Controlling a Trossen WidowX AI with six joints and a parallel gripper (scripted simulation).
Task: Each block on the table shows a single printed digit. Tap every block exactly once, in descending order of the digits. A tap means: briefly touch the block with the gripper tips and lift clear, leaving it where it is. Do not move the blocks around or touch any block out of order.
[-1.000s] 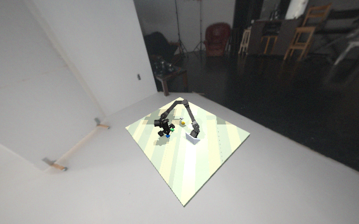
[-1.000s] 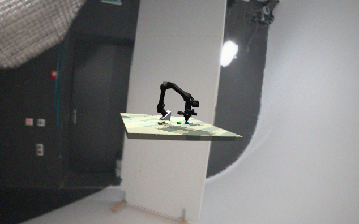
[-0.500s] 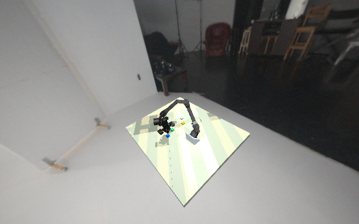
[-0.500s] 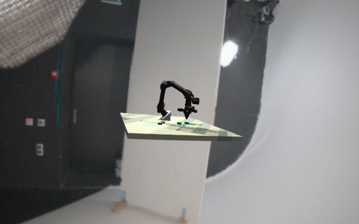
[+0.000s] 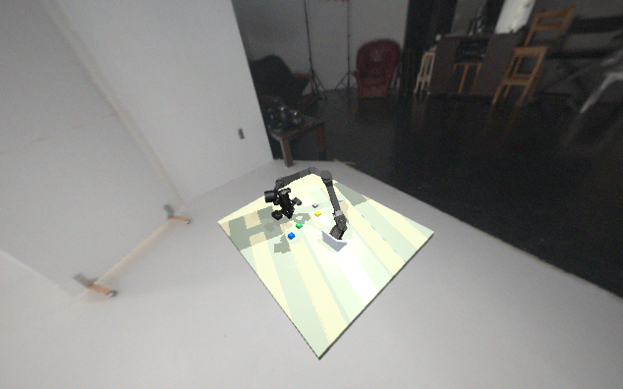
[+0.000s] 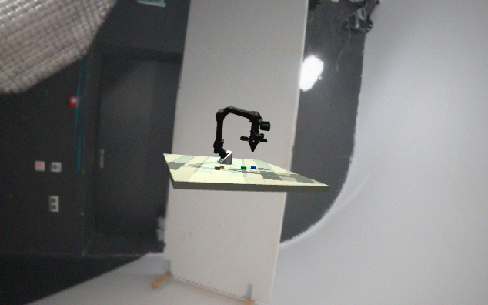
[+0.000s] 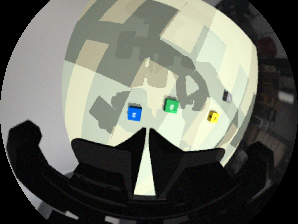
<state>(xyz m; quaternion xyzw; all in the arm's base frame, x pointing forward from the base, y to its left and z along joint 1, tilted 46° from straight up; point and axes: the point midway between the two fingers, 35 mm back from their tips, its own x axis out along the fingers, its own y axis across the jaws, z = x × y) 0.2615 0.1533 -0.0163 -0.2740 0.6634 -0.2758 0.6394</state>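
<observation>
Right now the grey-white block is 7 cm ahead of my gripper tip, 27 cm to the right of it and 12 cm below it. The rest, counted from my gripper tip: green block: 1 cm ahead, 6 cm to the right, 12 cm below; yellow block: 22 cm to the right, 12 cm below; blue block: 2 cm behind, 3 cm to the left, 12 cm below.
</observation>
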